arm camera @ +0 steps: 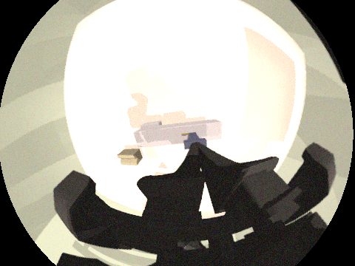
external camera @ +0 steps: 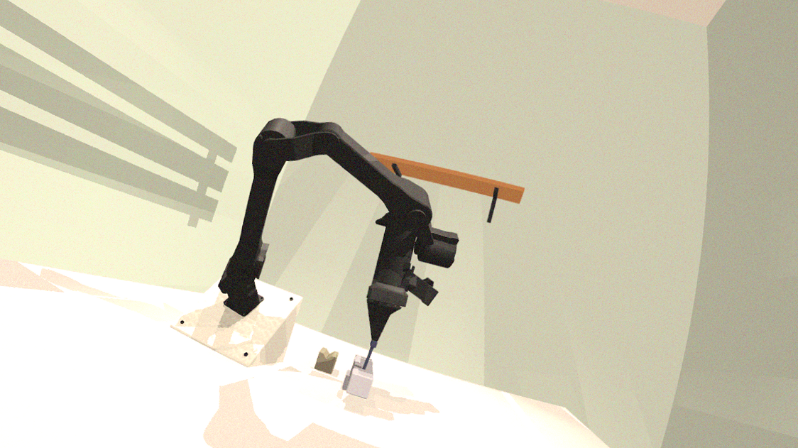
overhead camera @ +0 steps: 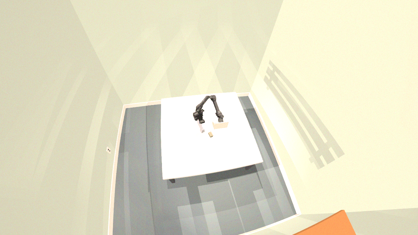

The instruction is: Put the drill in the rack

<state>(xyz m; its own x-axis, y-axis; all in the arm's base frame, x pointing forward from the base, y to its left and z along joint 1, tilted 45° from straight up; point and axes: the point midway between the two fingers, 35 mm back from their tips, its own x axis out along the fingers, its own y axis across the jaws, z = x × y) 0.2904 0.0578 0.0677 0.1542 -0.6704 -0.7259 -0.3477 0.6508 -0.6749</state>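
Now: the small dark key 30 mm below my gripper tip. Round my gripper tip: light grey box 80 mm below, 30 mm to the left, 20 mm behind; rack 160 mm to the left, 150 mm behind, 100 mm below; drill 70 mm below, 50 mm to the left, 20 mm behind.
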